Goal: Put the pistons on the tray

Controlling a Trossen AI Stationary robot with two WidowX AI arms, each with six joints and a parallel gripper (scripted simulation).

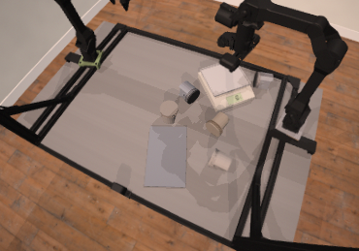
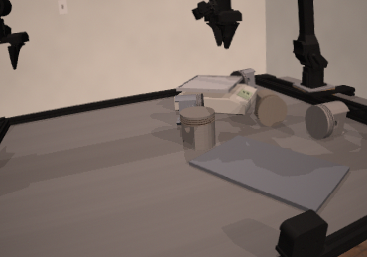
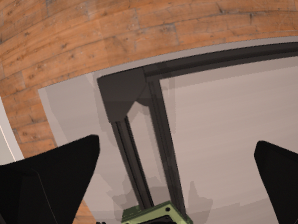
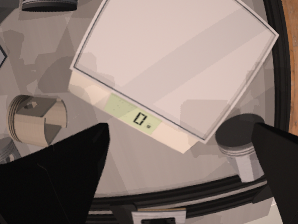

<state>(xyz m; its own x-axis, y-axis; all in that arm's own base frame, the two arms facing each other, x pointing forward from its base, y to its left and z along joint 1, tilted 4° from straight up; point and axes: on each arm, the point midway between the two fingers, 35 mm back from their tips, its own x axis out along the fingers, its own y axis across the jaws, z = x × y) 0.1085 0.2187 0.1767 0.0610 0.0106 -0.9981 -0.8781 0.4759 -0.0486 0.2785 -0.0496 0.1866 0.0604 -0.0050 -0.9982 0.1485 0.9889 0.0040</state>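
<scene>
My right hand is 11 cm past the dark piston, 15 cm to the right of it and 16 cm above it. From my right hand the other things lie so: weighing scale 1 cm ahead, 3 cm to the left, 16 cm below; then flat steel tray 38 cm behind, 13 cm to the left, 20 cm below.
</scene>
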